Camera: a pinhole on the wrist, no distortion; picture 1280 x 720 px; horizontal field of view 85.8 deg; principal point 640.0 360.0 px. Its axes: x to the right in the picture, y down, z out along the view. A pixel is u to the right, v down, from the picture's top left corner.
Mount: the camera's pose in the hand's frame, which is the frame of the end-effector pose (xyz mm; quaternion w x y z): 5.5 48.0 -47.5 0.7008 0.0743 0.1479 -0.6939
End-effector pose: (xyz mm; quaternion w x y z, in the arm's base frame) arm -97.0 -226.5 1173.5 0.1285 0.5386 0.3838 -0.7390
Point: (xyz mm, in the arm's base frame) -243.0 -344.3 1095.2
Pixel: 496 575
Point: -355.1 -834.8 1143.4
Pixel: 125 266
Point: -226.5 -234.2 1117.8
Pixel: 842 670
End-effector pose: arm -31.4 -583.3 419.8 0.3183 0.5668 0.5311 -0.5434
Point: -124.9 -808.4 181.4
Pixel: 492 646
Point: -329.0 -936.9 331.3
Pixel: 729 334
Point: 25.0 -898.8 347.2
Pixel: 177 224
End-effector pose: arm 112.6 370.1 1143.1 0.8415 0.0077 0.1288 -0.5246
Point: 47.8 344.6 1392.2
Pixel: 763 137
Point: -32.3 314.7 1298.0
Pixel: 1108 134
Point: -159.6 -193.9 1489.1
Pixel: 1131 639
